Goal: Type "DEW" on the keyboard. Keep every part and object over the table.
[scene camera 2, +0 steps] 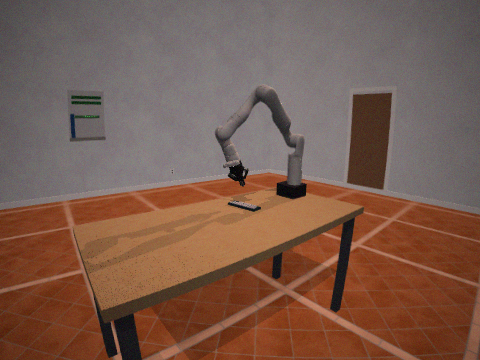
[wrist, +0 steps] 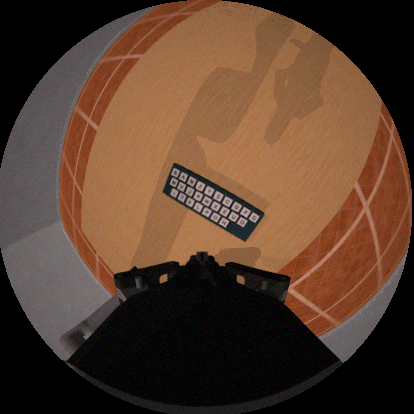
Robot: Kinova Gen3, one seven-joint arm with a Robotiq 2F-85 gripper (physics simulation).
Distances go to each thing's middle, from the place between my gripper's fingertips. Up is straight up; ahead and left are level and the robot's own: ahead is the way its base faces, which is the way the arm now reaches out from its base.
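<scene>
From where my hand is, I find the keyboard (wrist: 211, 201) 4 cm to the left of it and 3 cm ahead of it, and 10 cm below it.
</scene>
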